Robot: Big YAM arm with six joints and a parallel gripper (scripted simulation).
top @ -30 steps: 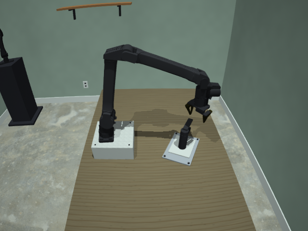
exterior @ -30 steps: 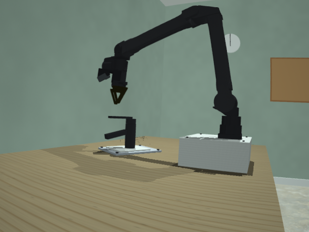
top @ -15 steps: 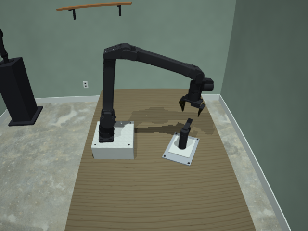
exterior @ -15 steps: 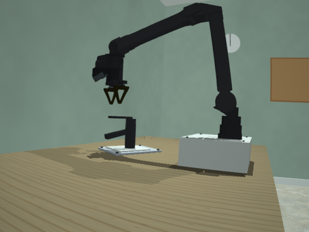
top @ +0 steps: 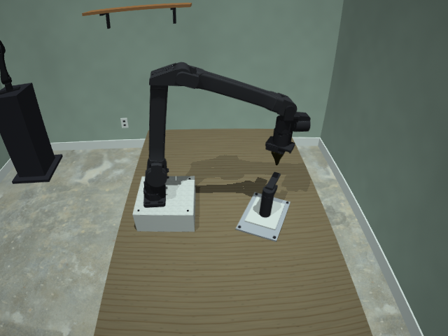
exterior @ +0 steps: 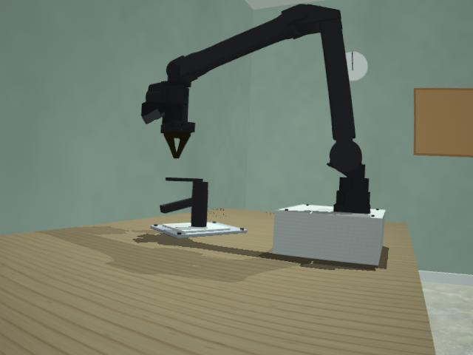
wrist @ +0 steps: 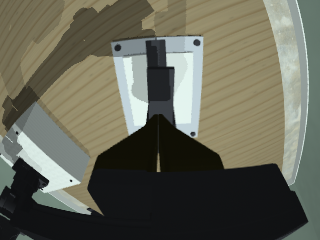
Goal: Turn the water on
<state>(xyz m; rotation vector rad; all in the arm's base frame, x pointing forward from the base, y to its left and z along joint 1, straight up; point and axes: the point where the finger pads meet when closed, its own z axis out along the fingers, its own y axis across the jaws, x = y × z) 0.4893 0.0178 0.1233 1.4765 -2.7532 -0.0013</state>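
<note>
Now: the lever 20 mm behind my hand, 30 mm to the right of it and 70 mm below it. Also, from my hand: black tap 30 mm behind, 50 mm to the right, 120 mm below.
</note>
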